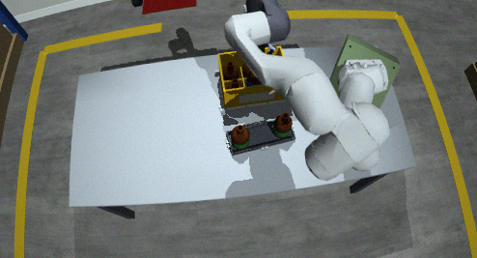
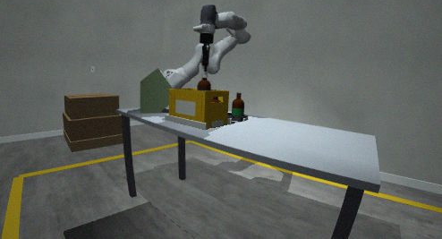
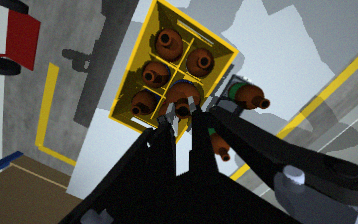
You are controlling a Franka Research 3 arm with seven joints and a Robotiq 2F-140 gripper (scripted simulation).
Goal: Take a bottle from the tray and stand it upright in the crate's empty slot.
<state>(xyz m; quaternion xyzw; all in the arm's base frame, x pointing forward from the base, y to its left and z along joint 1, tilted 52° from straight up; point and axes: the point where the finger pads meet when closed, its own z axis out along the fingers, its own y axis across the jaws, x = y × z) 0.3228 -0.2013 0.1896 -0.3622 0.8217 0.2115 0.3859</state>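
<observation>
Now: the yellow crate 10 mm ahead of my hand, 40 mm to the right of it and 190 mm below it. The rest, counted from my hand: dark tray: 30 mm behind, 190 mm to the left, 260 mm below.
</observation>
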